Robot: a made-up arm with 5 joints. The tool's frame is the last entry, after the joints. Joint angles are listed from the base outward.
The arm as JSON. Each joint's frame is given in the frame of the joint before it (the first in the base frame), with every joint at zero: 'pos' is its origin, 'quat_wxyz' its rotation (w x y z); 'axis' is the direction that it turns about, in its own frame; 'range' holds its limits. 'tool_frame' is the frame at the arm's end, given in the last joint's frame.
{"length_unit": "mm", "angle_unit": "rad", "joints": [
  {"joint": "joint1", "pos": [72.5, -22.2, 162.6], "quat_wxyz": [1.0, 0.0, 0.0, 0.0], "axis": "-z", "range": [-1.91, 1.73]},
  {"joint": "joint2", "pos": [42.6, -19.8, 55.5], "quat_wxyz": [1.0, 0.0, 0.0, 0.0], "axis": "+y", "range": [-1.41, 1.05]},
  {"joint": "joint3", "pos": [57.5, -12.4, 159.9], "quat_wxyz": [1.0, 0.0, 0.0, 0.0], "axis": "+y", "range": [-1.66, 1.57]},
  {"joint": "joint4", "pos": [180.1, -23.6, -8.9], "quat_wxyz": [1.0, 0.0, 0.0, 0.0], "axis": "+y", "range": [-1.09, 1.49]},
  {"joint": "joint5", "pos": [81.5, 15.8, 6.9], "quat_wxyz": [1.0, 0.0, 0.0, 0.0], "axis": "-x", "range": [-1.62, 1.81]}
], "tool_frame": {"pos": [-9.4, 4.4, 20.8], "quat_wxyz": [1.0, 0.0, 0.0, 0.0]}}
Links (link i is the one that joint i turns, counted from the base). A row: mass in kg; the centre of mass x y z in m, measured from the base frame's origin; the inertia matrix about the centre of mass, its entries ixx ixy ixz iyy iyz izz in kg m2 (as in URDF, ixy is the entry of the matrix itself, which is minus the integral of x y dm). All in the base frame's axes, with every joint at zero. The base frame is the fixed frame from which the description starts. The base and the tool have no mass.
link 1: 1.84; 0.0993 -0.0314 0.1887; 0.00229 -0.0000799 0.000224 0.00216 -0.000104 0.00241
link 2: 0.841; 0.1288 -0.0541 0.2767; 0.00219 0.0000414 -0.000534 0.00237 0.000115 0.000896
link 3: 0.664; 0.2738 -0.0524 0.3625; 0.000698 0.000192 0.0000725 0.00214 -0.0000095 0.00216
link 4: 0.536; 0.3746 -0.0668 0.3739; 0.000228 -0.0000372 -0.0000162 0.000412 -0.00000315 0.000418
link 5: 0.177; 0.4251 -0.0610 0.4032; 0.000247 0 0 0.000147 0 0.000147
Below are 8 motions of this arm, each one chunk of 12 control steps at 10 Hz.
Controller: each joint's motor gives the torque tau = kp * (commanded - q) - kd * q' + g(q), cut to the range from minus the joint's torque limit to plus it. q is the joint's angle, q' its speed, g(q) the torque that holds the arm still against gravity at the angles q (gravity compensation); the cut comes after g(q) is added. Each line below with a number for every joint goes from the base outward.
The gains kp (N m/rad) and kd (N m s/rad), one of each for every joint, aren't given. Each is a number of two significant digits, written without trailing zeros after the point. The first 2 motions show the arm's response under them.
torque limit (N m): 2.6 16 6.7 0.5 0.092
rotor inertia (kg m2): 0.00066 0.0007 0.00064 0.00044 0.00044
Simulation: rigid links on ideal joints. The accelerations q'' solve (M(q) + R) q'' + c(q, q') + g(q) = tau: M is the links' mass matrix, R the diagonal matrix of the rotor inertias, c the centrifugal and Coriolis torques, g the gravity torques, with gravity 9.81 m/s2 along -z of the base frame. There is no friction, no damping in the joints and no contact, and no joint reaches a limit. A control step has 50 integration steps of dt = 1/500 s. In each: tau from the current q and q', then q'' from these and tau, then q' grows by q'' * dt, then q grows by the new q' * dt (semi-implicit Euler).
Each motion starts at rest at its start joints. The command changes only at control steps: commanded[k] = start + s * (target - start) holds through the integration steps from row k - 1 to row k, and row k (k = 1, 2, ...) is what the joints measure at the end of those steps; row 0 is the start. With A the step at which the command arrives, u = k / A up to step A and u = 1 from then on. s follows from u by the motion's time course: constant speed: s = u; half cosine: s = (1 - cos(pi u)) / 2; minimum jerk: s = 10 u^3 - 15 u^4 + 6 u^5; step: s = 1 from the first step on.
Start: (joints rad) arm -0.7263 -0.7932 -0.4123 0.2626 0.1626
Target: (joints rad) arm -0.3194 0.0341 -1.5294 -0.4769 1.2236
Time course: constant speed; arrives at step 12
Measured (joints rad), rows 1 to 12:
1: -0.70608 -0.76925 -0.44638 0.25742 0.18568
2: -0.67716 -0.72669 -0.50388 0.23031 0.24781
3: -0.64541 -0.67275 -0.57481 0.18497 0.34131
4: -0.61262 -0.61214 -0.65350 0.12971 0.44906
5: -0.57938 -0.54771 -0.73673 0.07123 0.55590
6: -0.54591 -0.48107 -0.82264 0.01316 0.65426
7: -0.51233 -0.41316 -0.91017 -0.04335 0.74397
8: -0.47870 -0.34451 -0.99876 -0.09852 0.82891
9: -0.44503 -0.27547 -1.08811 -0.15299 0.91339
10: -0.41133 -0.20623 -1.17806 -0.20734 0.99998
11: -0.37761 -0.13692 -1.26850 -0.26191 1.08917
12: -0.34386 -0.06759 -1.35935 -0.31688 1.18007
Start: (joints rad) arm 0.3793 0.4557 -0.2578 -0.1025 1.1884
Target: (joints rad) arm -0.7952 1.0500 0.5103 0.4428 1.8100
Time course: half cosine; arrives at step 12
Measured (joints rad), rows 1 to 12:
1: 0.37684 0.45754 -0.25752 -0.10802 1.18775
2: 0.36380 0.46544 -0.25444 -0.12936 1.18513
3: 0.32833 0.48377 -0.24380 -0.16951 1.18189
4: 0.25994 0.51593 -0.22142 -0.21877 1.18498
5: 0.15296 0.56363 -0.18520 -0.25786 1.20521
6: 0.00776 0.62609 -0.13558 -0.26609 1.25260
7: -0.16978 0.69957 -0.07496 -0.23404 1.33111
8: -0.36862 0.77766 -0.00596 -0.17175 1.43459
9: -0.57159 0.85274 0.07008 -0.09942 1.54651
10: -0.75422 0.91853 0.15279 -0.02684 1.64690
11: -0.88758 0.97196 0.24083 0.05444 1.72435
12: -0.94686 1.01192 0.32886 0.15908 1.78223
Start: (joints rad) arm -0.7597 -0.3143 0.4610 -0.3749 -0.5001
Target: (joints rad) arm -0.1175 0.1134 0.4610 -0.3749 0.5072
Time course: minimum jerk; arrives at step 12
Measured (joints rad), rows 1 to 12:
1: -0.75883 -0.31359 0.46062 -0.37570 -0.49784
2: -0.75220 -0.30872 0.45829 -0.38084 -0.48126
3: -0.73113 -0.29513 0.45287 -0.39357 -0.43136
4: -0.68791 -0.26951 0.44462 -0.41417 -0.33598
5: -0.62010 -0.23089 0.43483 -0.43910 -0.19863
6: -0.53155 -0.18090 0.42546 -0.46140 -0.03688
7: -0.43062 -0.12343 0.41882 -0.47266 0.12582
8: -0.32758 -0.06385 0.41721 -0.46653 0.26857
9: -0.23281 -0.00805 0.42231 -0.44163 0.37741
10: -0.15563 0.03872 0.43449 -0.40156 0.44595
11: -0.10318 0.07313 0.45202 -0.35287 0.47532
12: -0.07825 0.09502 0.47080 -0.30363 0.47579

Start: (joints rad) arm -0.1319 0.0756 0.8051 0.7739 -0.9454
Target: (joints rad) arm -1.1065 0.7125 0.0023 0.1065 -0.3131
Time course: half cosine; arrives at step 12
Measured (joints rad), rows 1 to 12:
1: -0.13586 0.07922 0.80241 0.77653 -0.94806
2: -0.15468 0.09320 0.79153 0.78492 -0.95545
3: -0.19936 0.12194 0.76691 0.79663 -0.95952
4: -0.27361 0.16649 0.72357 0.80209 -0.94403
5: -0.37352 0.22517 0.65847 0.78645 -0.89595
6: -0.49110 0.29452 0.57220 0.73533 -0.81310
7: -0.61780 0.37003 0.46949 0.64199 -0.70348
8: -0.74616 0.44656 0.35825 0.51222 -0.58030
9: -0.86982 0.51853 0.24801 0.36420 -0.45720
10: -0.98266 0.58065 0.14882 0.22167 -0.34536
11: -1.07797 0.62892 0.06976 0.10434 -0.25232
12: -1.14825 0.66108 0.01729 0.02294 -0.18242

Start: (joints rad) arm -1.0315 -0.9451 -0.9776 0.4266 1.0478
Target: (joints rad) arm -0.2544 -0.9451 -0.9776 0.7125 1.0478
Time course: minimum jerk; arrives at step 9
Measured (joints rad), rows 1 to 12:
1: -1.02720 -0.94492 -0.97729 0.42693 1.04542
2: -0.99957 -0.94392 -0.97558 0.43009 1.03243
3: -0.92932 -0.94222 -0.97254 0.44191 1.00945
4: -0.81355 -0.94109 -0.97046 0.46606 0.99014
5: -0.66764 -0.94201 -0.97225 0.49952 0.98903
6: -0.51752 -0.94543 -0.97907 0.53428 1.00962
7: -0.39002 -0.95055 -0.98949 0.56266 1.04352
8: -0.30435 -0.95576 -1.00047 0.58113 1.07680
9: -0.26387 -0.95951 -1.00887 0.59056 1.09533
10: -0.25206 -0.96069 -1.01244 0.59516 1.08912
11: -0.25114 -0.95945 -1.01098 0.60076 1.06441
12: -0.25248 -0.95665 -1.00583 0.61125 1.03810

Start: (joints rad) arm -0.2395 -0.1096 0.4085 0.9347 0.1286
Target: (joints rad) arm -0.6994 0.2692 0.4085 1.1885 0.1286
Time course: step
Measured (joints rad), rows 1 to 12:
1: -0.32696 -0.00746 0.34535 0.98185 -0.01376
2: -0.49935 0.11017 0.31965 0.92113 -0.17042
3: -0.66235 0.19260 0.32600 0.84419 -0.12052
4: -0.77275 0.23884 0.34388 0.82104 0.09705
5: -0.81907 0.26041 0.36358 0.85703 0.32965
6: -0.81100 0.26933 0.38130 0.93321 0.44941
7: -0.77068 0.27270 0.39585 1.02069 0.42056
8: -0.72299 0.27347 0.40700 1.09521 0.28901
9: -0.68631 0.27293 0.41498 1.14916 0.13251
10: -0.66824 0.27199 0.42013 1.18697 0.01769
11: -0.66723 0.27123 0.42259 1.21325 -0.02343
12: -0.67675 0.27081 0.42254 1.22833 0.00293

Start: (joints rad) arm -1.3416 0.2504 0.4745 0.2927 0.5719
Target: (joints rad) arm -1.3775 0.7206 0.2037 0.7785 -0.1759
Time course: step
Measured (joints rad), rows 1 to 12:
1: -1.34263 0.39212 0.34968 0.32112 0.39983
2: -1.35814 0.53000 0.25482 0.33772 0.02789
3: -1.37605 0.61535 0.21955 0.38637 -0.26927
4: -1.38787 0.66640 0.21438 0.48058 -0.37957
5: -1.39177 0.69652 0.22152 0.59289 -0.34039
6: -1.38946 0.71354 0.23091 0.69552 -0.24199
7: -1.38412 0.72224 0.23752 0.77538 -0.15806
8: -1.37871 0.72585 0.23970 0.82930 -0.12085
9: -1.37491 0.72657 0.23773 0.85851 -0.12677
10: -1.37319 0.72585 0.23275 0.86686 -0.15442
11: -1.37320 0.72454 0.22617 0.86003 -0.18189
12: -1.37427 0.72312 0.21923 0.84408 -0.19660

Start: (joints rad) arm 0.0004 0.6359 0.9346 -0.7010 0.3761
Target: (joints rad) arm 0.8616 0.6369 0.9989 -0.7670 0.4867
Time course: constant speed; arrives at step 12
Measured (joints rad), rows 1 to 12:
1: 0.01936 0.63590 0.93229 -0.70271 0.40128
2: 0.07017 0.63562 0.92857 -0.70923 0.44544
3: 0.14404 0.63517 0.92582 -0.72033 0.47303
4: 0.22724 0.63473 0.92558 -0.73382 0.46703
5: 0.30987 0.63442 0.92832 -0.74754 0.43767
6: 0.38789 0.63431 0.93357 -0.75958 0.40738
7: 0.46142 0.63442 0.94034 -0.76851 0.39372
8: 0.53229 0.63468 0.94765 -0.77395 0.40131
9: 0.60235 0.63501 0.95486 -0.77657 0.42371
10: 0.67270 0.63534 0.96169 -0.77756 0.45023
11: 0.74371 0.63564 0.96807 -0.77815 0.47233
12: 0.81531 0.63588 0.97409 -0.77933 0.48659

